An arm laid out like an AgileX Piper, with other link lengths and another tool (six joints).
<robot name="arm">
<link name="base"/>
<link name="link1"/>
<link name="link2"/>
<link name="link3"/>
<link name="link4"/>
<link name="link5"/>
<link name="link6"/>
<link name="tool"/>
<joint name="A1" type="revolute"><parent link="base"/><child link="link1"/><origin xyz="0.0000 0.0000 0.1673"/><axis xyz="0 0 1"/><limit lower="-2.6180" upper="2.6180"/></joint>
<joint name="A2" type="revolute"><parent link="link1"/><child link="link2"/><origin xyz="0.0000 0.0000 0.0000"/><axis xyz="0 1 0"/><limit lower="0.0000" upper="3.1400"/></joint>
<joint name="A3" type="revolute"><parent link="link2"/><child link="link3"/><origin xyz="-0.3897 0.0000 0.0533"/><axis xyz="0 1 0"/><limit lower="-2.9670" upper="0.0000"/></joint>
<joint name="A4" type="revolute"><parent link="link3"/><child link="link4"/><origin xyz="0.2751 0.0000 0.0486"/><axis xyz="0.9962 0 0.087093"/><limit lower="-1.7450" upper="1.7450"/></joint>
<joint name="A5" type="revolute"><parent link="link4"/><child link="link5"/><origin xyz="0.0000 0.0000 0.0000"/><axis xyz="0 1 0"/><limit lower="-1.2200" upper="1.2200"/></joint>
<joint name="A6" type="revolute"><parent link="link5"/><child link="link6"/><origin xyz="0.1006 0.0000 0.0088"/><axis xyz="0.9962 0 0.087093"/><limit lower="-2.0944" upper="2.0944"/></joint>
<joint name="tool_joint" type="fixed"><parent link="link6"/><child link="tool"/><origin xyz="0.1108 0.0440 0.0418" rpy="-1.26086 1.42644 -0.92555"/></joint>
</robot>
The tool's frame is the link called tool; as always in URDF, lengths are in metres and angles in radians.
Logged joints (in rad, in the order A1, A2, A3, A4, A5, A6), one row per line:
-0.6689 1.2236 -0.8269 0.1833 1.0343 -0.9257
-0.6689 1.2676 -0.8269 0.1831 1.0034 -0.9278
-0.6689 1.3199 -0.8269 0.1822 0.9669 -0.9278
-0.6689 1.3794 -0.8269 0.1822 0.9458 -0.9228
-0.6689 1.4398 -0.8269 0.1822 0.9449 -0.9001
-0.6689 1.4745 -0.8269 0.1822 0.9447 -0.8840
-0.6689 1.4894 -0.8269 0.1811 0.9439 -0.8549
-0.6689 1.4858 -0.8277 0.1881 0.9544 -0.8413
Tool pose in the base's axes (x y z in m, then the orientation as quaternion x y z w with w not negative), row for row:
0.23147 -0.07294 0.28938 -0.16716 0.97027 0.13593 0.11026
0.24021 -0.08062 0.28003 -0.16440 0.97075 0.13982 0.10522
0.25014 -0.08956 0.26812 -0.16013 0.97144 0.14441 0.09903
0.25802 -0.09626 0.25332 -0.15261 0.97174 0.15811 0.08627
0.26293 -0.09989 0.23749 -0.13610 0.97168 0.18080 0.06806
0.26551 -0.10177 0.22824 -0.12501 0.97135 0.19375 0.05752
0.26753 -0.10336 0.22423 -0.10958 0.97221 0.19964 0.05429
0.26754 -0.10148 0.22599 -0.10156 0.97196 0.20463 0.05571
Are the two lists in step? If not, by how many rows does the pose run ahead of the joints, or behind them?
They are in step.
